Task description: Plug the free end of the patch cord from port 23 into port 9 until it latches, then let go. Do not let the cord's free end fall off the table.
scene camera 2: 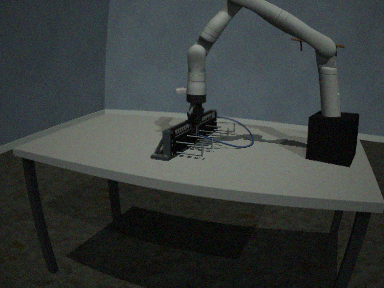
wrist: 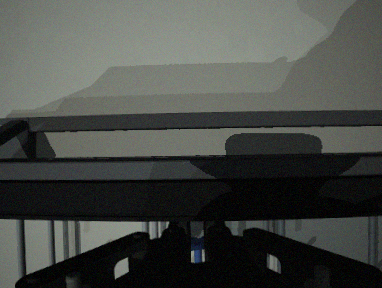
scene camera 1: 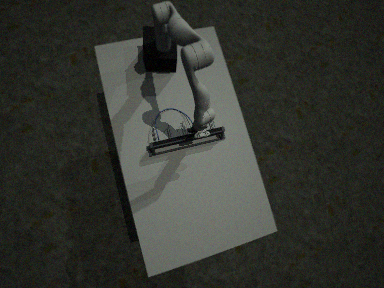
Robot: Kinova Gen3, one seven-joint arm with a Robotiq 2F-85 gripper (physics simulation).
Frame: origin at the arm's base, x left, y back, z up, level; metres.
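Seen in the pictures: gripper, fingertip midpoint: (scene camera 2: 195, 134) (wrist: 197, 223); arm's base, link origin: (scene camera 2: 330, 115) (scene camera 1: 163, 45).
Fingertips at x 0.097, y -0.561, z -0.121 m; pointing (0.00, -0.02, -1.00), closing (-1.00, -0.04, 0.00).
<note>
Offsets run from my fingertips to a thing's top centre. "spot": to the spot under its first point. Level surfaces: height alone.
My gripper (scene camera 1: 193, 131) (scene camera 2: 195, 119) (wrist: 197, 223) is shut on the cord's free end, right at the rear face of the dark patch panel (scene camera 1: 170, 142) (scene camera 2: 169, 142) (wrist: 75, 199). In the wrist view a grey bit of plug and its blue boot {dx +0.000, dy +0.014, dz +0.004 m} (wrist: 198, 244) show between the fingers, and the plug's tip is hidden at the panel's edge. The blue patch cord {spot: dx -0.118, dy +0.199, dz -0.047 m} (scene camera 1: 171, 109) (scene camera 2: 252, 142) loops behind the panel from its far end to the gripper. The port numbers cannot be read. Whether the plug is inside port 9 or latched cannot be told.
Thin grey rods {spot: dx +0.139, dy +0.088, dz -0.019 m} (scene camera 2: 202, 150) (wrist: 21, 245) stick out behind the panel on both sides of the gripper. The panel stands on the pale table {dz -0.054 m} (scene camera 1: 210, 200) (scene camera 2: 100, 145). The arm's black base block (scene camera 1: 160, 62) (scene camera 2: 332, 139) stands at the table's other end, beyond the cord loop.
</note>
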